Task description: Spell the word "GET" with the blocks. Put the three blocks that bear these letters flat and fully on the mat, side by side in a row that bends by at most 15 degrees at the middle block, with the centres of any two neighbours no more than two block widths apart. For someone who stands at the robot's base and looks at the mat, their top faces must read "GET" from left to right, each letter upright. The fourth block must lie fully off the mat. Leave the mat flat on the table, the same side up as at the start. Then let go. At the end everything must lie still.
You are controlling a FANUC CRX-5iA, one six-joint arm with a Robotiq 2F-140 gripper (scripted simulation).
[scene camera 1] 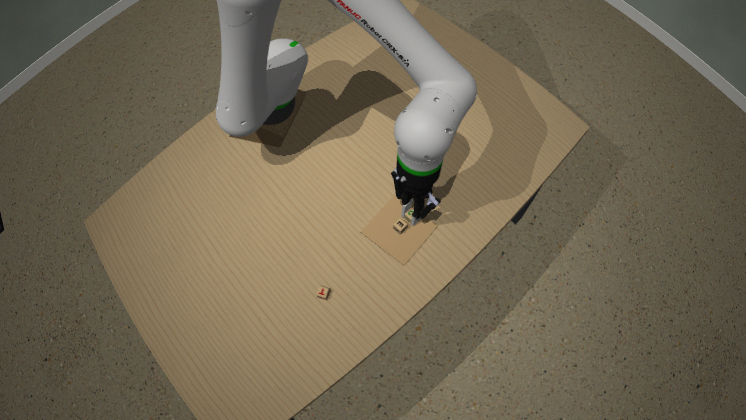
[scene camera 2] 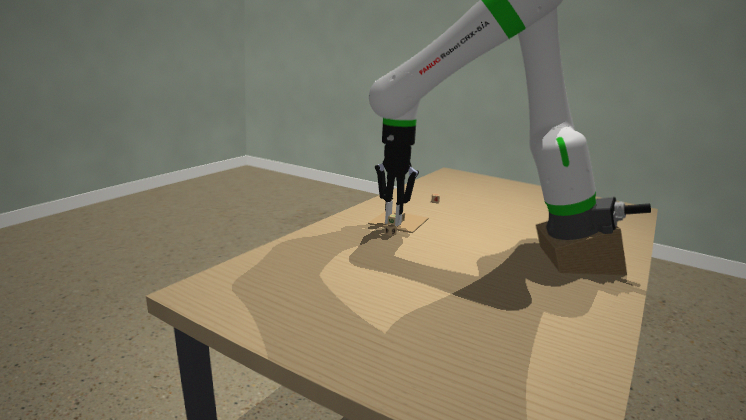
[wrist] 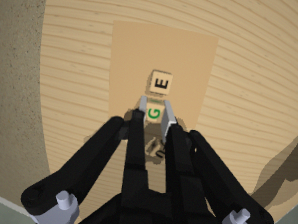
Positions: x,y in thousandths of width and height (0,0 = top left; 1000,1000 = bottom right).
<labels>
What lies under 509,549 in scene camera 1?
A tan mat.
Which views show the gripper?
Scene camera 1, scene camera 2 and the wrist view: all of them.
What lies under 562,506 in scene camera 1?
The gripper.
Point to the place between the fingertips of the gripper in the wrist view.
At 515,475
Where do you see a tan mat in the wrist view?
At 461,217
</labels>
